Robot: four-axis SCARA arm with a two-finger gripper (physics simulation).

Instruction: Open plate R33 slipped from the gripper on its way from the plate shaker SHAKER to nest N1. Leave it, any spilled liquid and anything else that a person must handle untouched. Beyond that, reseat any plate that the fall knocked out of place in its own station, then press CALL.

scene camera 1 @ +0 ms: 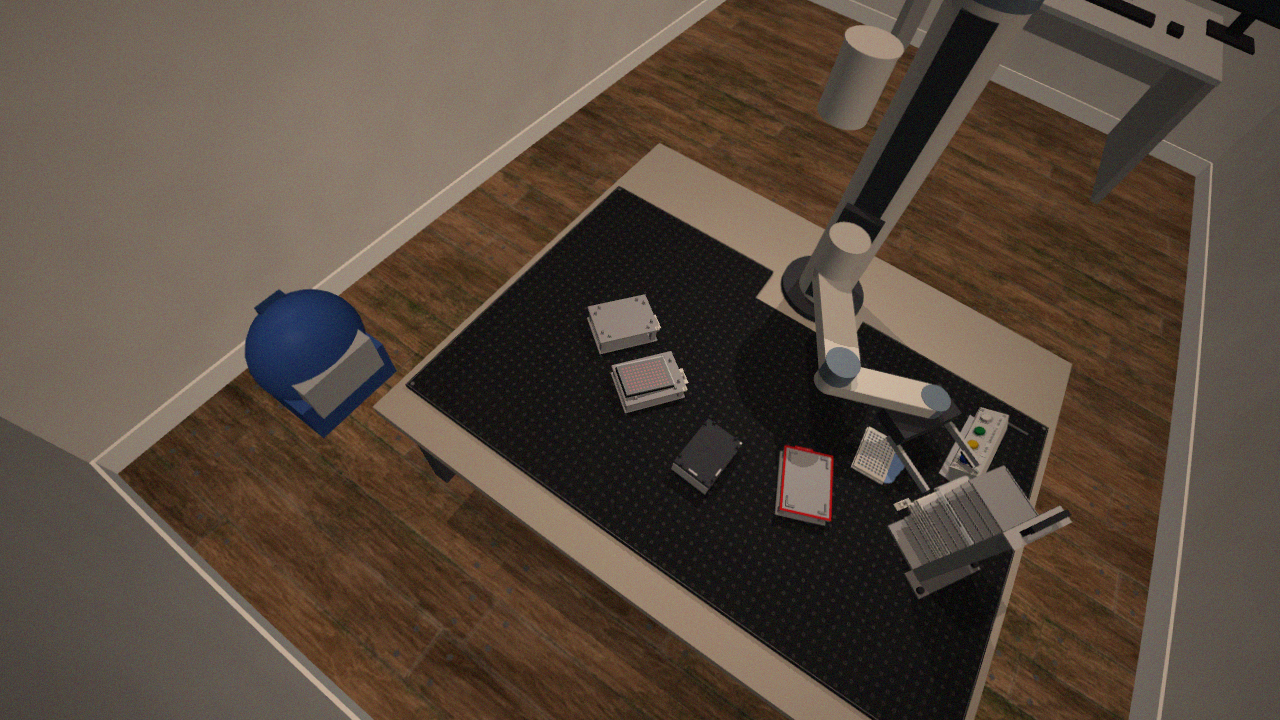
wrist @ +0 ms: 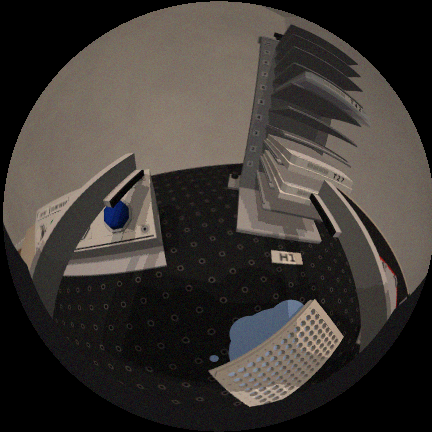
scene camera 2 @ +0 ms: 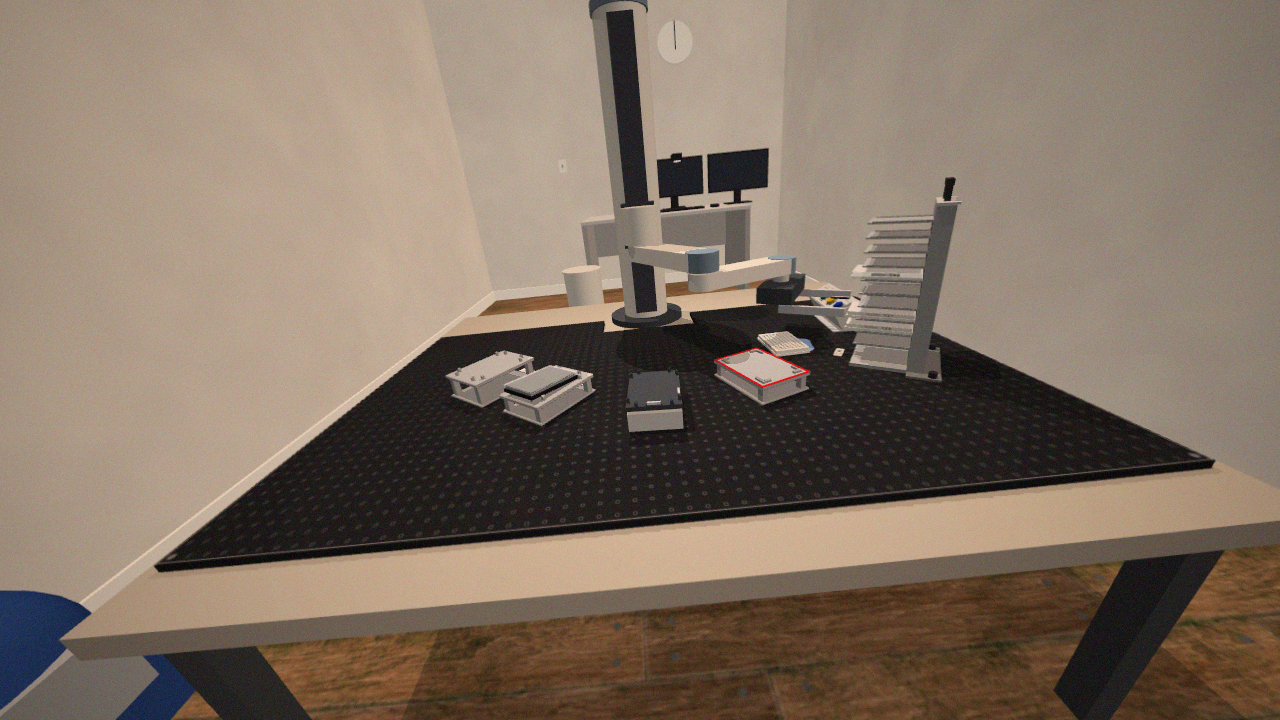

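Where they show: gripper, fingertip midpoint: (scene camera 1: 952, 478) (wrist: 230, 168) (scene camera 2: 847, 302); arm's base, link origin: (scene camera 2: 646, 316).
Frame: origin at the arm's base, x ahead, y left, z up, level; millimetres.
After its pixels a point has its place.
Note:
My gripper (scene camera 1: 950, 474) @(x 421, y 493, z 112 mm) (scene camera 2: 848, 303) @(x 421, y 493, z 112 mm) (wrist: 230, 168) @(x 421, y 493, z 112 mm) is open and empty, above the mat between the button panel (scene camera 1: 991, 428) @(x 207, y 551, z 85 mm) (wrist: 143, 205) @(x 356, y 521, z 77 mm) and the plate rack. In the wrist view its left fingertip overlaps the upper edge of the blue button (wrist: 116, 216) @(x 330, y 512, z 80 mm). The open plate (scene camera 1: 870, 454) @(x 429, y 323, z 26 mm) (scene camera 2: 785, 342) @(x 428, y 339, z 25 mm) (wrist: 287, 357) @(x 415, y 345, z 24 mm) lies tilted on the mat beside a blue spill (wrist: 252, 332) @(x 406, y 392, z 14 mm) (scene camera 1: 891, 470) @(x 428, y 388, z 14 mm). A plate with pinkish wells (scene camera 1: 648, 376) @(x 607, y -239, z 75 mm) (scene camera 2: 542, 382) @(x 634, y -239, z 77 mm) lies on a pale station (scene camera 1: 657, 400) @(x 621, y -194, z 18 mm); whether it is fully seated is too small to tell. The panel's lettering is hidden or unreadable.
The tall rack (scene camera 1: 962, 553) @(x 637, y 523, z 210 mm) (scene camera 2: 930, 286) @(x 641, y 528, z 199 mm) (wrist: 256, 125) @(x 527, y 593, z 140 mm) holds several plates, one marked T27 (wrist: 315, 162) @(x 493, y 467, z 130 mm). An H1 label (wrist: 287, 258) @(x 494, y 442, z 15 mm) lies before it. A red-edged station (scene camera 1: 805, 483) @(x 612, y 213, z 53 mm) (scene camera 2: 762, 368) @(x 621, y 216, z 53 mm), a dark-topped station (scene camera 1: 707, 454) @(x 694, y -14, z 68 mm) (scene camera 2: 654, 389) @(x 696, y -14, z 68 mm) and another pale station (scene camera 1: 623, 320) @(x 503, y -387, z 69 mm) (scene camera 2: 490, 368) @(x 510, y -388, z 69 mm) stand on the mat.

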